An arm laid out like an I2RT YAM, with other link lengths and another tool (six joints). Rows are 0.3 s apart.
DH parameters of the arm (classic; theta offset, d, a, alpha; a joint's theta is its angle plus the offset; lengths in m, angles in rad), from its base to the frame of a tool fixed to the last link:
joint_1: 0 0.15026 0.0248 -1.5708
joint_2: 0 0 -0.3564 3.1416
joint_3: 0.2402 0 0.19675 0
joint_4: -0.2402 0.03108 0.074 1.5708
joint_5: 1.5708 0.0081 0 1.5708
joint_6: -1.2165 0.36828 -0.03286 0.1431
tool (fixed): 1.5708 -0.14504 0 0
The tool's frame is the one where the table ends.
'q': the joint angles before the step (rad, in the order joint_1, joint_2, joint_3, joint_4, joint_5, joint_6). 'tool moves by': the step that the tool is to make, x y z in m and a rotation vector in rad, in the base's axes. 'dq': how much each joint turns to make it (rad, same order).
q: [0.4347, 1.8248, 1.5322, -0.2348, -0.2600, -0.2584]
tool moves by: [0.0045, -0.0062, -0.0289, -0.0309, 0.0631, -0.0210]
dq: [-0.0098, 0.0443, 0.0003, -0.0252, 0.0104, 0.0046]
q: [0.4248, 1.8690, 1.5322, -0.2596, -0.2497, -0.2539]
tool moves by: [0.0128, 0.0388, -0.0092, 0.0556, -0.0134, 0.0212]
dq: [0.0489, 0.0640, 0.0000, 0.1136, -0.0007, 0.0539]
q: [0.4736, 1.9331, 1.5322, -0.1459, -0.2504, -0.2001]
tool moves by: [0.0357, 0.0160, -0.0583, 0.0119, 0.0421, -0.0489]
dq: [0.0041, 0.1546, 0.0002, 0.1352, 0.0293, 0.0549]
